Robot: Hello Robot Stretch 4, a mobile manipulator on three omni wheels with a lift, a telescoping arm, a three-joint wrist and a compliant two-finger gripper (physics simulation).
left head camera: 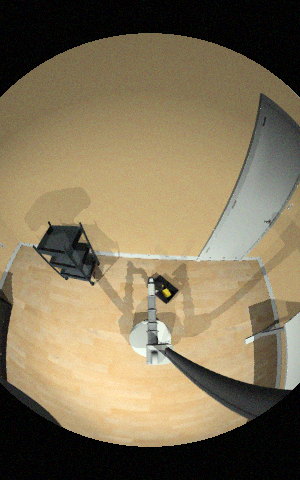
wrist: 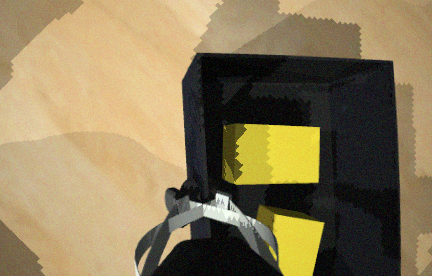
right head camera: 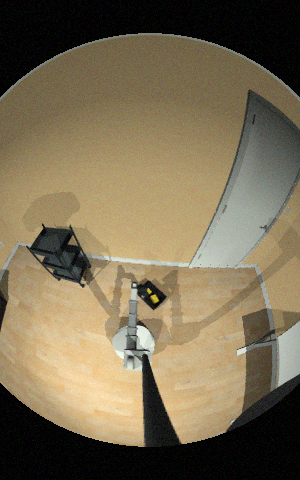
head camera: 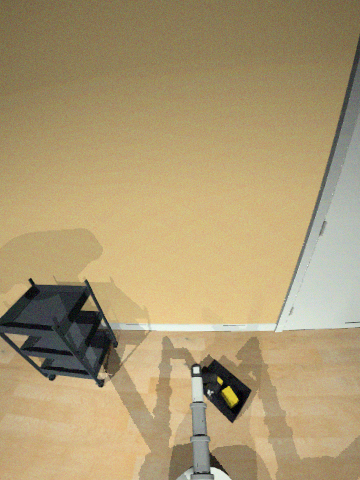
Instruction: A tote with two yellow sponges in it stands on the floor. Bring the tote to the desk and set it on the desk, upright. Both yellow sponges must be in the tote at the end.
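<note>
The black tote (head camera: 240, 386) (left head camera: 170, 285) (right head camera: 157, 289) (wrist: 365, 150) is low near the end of my arm, open side up; whether its base touches the floor is unclear. One yellow sponge (head camera: 230, 396) (right head camera: 154, 298) (wrist: 280, 154) lies in it. The other yellow sponge (head camera: 220, 381) (right head camera: 149, 290) (wrist: 297, 245) lies beside it, partly behind my gripper in the wrist view. My gripper (wrist: 201, 192) is shut on the tote's left wall in the wrist view, one fingertip on each side of it. I cannot identify the desk for certain.
A dark three-tier cart (head camera: 55, 305) (left head camera: 62, 237) (right head camera: 52, 239) stands left of the tote by the wall. A grey door (head camera: 335, 280) (left head camera: 250, 200) (right head camera: 240, 200) is at the right. A white piece of furniture (left head camera: 294, 350) (right head camera: 289, 355) shows at the right edge.
</note>
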